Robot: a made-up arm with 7 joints.
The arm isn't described. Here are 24 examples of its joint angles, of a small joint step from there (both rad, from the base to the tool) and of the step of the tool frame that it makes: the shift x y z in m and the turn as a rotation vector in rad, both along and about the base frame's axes.
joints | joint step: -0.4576 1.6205 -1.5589 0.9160 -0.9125 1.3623 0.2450 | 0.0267 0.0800 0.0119 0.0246 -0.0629 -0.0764 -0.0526
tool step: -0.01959 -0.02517 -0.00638 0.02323 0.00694 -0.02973
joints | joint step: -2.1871 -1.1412 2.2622 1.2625 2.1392 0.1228 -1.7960 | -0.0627 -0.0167 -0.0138 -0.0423 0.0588 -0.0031 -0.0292
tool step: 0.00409 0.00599 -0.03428 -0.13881 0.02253 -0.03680
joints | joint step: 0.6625 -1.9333 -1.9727 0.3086 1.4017 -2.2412 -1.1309 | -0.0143 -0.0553 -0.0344 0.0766 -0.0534 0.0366 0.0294
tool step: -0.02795 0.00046 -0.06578 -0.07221 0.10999 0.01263
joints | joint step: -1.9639 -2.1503 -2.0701 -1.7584 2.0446 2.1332 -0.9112 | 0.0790 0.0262 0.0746 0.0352 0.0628 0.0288 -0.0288
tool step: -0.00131 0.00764 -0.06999 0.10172 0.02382 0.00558
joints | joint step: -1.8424 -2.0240 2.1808 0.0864 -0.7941 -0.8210 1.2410 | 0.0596 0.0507 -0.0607 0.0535 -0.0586 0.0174 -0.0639
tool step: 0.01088 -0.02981 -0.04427 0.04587 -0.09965 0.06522
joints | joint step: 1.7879 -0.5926 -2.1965 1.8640 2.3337 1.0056 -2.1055 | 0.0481 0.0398 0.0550 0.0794 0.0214 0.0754 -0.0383
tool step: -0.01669 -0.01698 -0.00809 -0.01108 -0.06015 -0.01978
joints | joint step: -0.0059 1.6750 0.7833 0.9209 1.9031 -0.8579 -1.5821 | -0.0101 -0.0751 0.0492 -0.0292 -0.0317 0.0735 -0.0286
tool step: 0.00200 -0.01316 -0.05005 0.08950 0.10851 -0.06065
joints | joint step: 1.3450 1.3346 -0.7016 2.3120 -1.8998 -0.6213 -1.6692 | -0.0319 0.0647 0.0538 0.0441 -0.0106 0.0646 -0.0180
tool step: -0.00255 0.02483 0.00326 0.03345 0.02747 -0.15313
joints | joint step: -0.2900 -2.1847 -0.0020 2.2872 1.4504 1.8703 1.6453 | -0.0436 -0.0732 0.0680 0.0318 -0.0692 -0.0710 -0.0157
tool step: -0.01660 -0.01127 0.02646 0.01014 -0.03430 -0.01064
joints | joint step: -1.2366 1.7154 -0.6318 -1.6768 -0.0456 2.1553 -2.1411 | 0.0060 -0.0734 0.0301 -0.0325 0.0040 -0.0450 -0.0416
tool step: 0.02802 -0.01236 0.00689 -0.02824 -0.02897 -0.05766
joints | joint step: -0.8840 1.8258 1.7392 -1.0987 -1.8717 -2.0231 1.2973 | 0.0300 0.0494 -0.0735 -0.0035 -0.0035 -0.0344 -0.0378
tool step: 0.02198 -0.02283 -0.00477 0.02853 -0.00552 0.12575
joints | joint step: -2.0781 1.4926 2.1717 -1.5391 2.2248 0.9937 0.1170 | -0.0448 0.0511 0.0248 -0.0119 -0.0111 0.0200 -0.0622
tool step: -0.01596 0.00565 -0.01821 -0.01299 0.05224 0.09594
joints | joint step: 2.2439 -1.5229 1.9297 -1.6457 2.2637 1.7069 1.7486 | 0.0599 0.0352 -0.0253 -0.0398 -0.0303 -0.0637 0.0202
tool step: -0.00173 0.00876 0.02100 0.08789 0.02566 -0.04096
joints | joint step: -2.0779 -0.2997 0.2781 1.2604 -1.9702 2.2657 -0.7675 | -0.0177 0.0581 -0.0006 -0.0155 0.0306 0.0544 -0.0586
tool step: 0.01765 0.01819 -0.00222 -0.04232 0.00348 0.10432
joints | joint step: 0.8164 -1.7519 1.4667 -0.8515 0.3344 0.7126 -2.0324 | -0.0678 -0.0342 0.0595 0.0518 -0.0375 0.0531 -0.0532
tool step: 0.01223 -0.03391 -0.01894 0.00003 -0.01269 -0.00832
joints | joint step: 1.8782 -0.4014 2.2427 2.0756 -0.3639 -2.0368 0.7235 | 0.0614 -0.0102 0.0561 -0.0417 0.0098 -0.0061 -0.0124
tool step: 0.01238 0.00654 0.00156 -0.00823 0.02105 -0.02169
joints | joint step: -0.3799 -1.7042 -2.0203 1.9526 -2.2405 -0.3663 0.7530 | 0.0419 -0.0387 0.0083 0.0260 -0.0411 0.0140 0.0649
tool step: -0.00075 0.00766 0.00136 0.00118 0.00086 -0.09729
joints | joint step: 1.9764 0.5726 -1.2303 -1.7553 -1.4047 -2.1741 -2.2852 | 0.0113 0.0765 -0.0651 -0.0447 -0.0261 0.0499 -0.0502
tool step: -0.02489 -0.01931 -0.00735 0.01891 0.02203 -0.03468
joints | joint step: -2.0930 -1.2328 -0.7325 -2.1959 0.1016 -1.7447 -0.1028 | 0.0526 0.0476 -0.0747 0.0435 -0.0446 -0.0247 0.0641
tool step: 0.03139 0.02614 -0.02988 0.02613 0.00702 0.16616
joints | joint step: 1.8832 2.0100 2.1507 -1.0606 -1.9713 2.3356 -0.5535 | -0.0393 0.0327 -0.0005 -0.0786 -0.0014 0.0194 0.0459
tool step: 0.00250 0.01081 0.00426 -0.02311 -0.02972 -0.07597
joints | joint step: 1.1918 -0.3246 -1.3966 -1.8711 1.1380 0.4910 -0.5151 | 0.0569 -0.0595 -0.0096 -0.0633 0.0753 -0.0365 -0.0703
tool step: 0.02782 -0.02795 -0.03150 0.18577 0.07954 0.09990
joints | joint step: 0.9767 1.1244 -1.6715 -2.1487 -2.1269 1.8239 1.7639 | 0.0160 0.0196 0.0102 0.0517 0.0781 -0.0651 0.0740
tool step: -0.00219 -0.01428 0.01715 0.04100 0.05365 0.10006
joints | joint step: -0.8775 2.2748 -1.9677 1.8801 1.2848 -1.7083 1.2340 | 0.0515 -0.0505 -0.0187 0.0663 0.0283 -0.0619 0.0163
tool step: -0.00866 0.04255 0.04787 0.14744 0.12257 -0.04226
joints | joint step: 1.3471 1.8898 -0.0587 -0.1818 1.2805 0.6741 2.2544 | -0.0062 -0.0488 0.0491 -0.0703 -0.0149 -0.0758 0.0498
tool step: 0.00970 0.01070 -0.00425 0.06655 0.10352 0.03430
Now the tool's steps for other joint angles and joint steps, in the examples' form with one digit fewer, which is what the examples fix.
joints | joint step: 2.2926 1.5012 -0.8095 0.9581 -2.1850 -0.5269 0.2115 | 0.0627 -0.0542 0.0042 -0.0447 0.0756 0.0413 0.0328
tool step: 0.0026 0.0027 -0.0238 0.0438 -0.0014 0.0917
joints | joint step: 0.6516 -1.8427 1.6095 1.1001 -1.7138 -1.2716 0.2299 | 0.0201 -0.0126 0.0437 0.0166 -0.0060 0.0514 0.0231
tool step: -0.0023 0.0010 0.0158 0.0959 -0.0275 0.0101
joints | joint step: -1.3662 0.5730 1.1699 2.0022 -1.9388 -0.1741 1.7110 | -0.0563 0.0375 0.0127 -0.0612 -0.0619 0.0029 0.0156
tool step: -0.0007 0.0217 -0.0055 0.0183 -0.0018 -0.0107
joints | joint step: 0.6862 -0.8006 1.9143 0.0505 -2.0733 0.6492 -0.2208 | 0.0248 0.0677 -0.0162 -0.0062 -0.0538 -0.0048 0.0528
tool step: -0.0163 -0.0214 0.0094 0.0865 -0.1130 -0.1064
